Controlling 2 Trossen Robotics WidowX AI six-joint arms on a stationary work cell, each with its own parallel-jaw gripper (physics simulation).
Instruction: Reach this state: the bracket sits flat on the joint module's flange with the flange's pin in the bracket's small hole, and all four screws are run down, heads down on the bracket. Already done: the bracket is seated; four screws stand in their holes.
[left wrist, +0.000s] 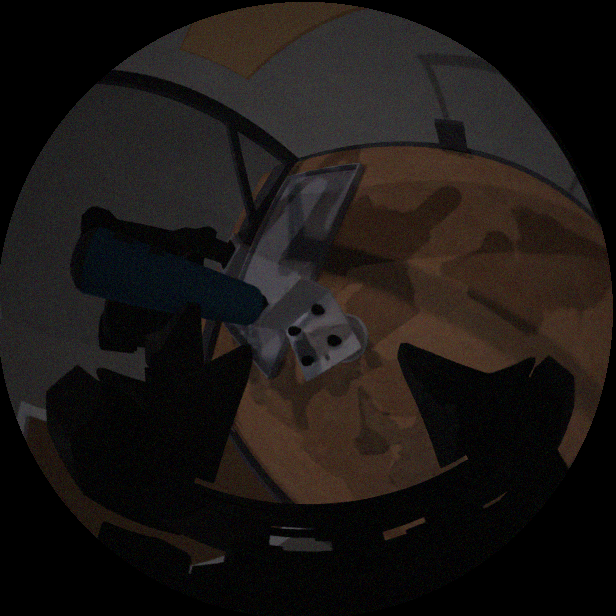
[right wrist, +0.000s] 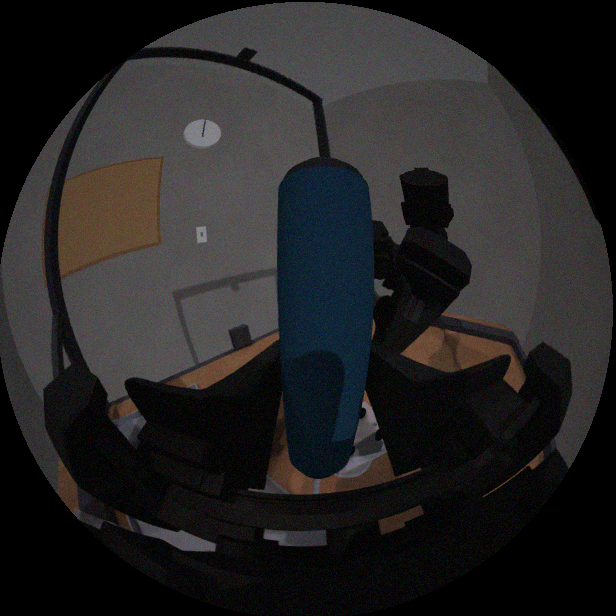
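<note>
In the left wrist view the grey bracket (left wrist: 314, 334) sits on the joint module's round flange (left wrist: 357, 333), with several dark screw heads (left wrist: 317, 309) on its top face. My right gripper (right wrist: 321, 413) is shut on a blue-handled screwdriver (right wrist: 324, 310). In the left wrist view the screwdriver (left wrist: 166, 275) reaches in from the left, its tip end close to the bracket's left side. My left gripper (left wrist: 321, 396) is open and empty, hovering above the wooden table just in front of the bracket. In the right wrist view the bracket (right wrist: 364, 442) is mostly hidden behind the handle.
A grey tray (left wrist: 298, 224) lies behind the bracket near the table's left edge. The left arm (right wrist: 425, 258) shows dark behind the screwdriver in the right wrist view. A dark frame rail (left wrist: 195, 103) runs past the table's far edge.
</note>
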